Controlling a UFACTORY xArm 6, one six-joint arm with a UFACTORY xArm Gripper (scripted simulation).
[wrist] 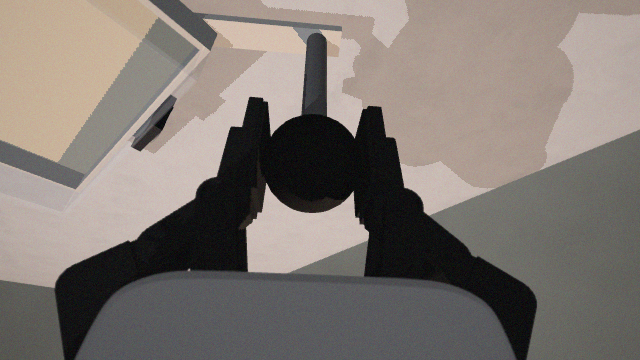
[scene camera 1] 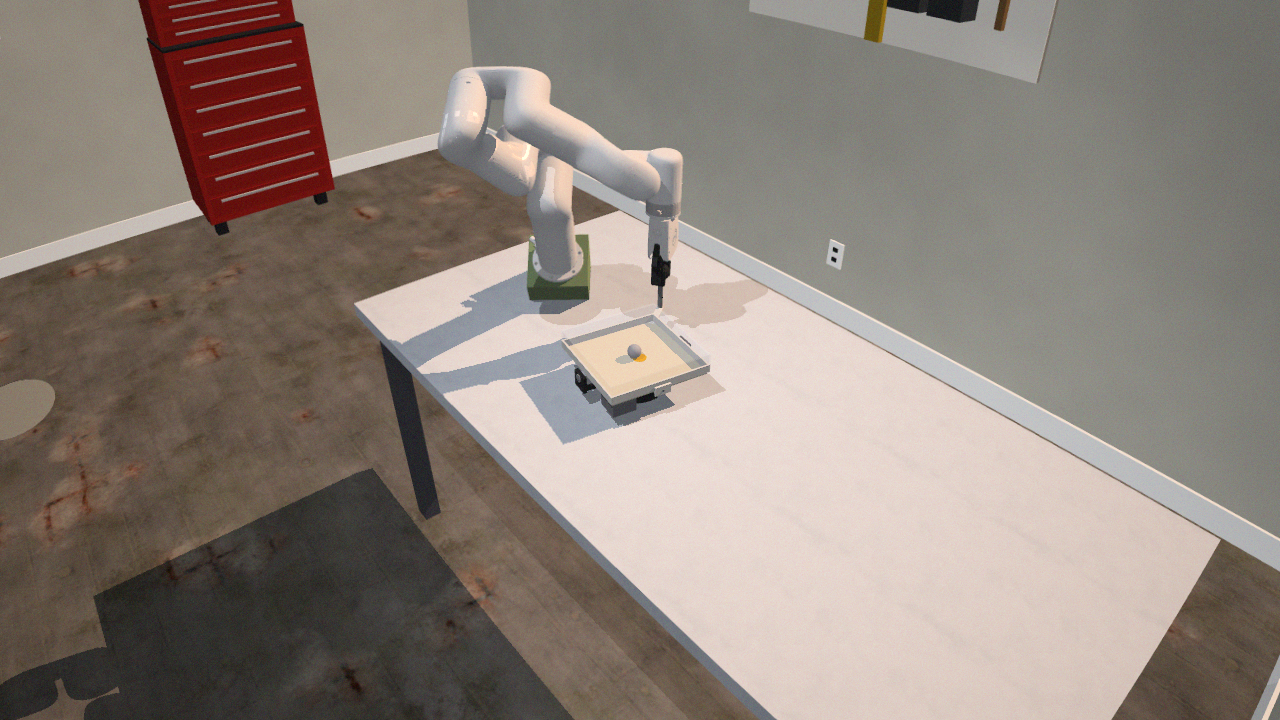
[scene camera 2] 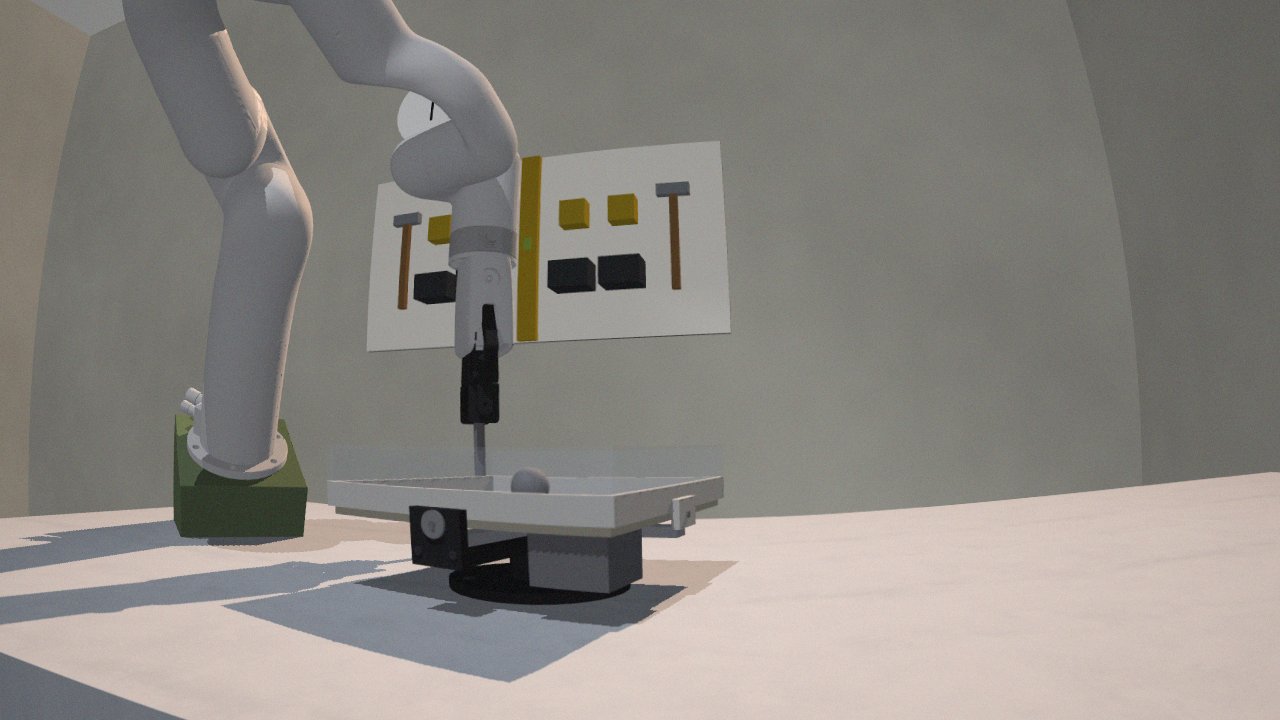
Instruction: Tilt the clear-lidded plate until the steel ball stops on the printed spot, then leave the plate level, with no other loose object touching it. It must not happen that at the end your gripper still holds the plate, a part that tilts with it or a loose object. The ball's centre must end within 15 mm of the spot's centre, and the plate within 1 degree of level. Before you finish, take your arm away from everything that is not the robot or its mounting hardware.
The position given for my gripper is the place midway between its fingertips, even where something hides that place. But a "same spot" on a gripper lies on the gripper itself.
My gripper shows in the wrist view, in scene camera 1 (660, 280) and in scene camera 2. The same spot on my gripper: (scene camera 2: 483, 394) is (wrist: 221, 159). One and the same spot on a square grey-rimmed plate: (scene camera 2: 571, 501) is (scene camera 1: 605, 392).
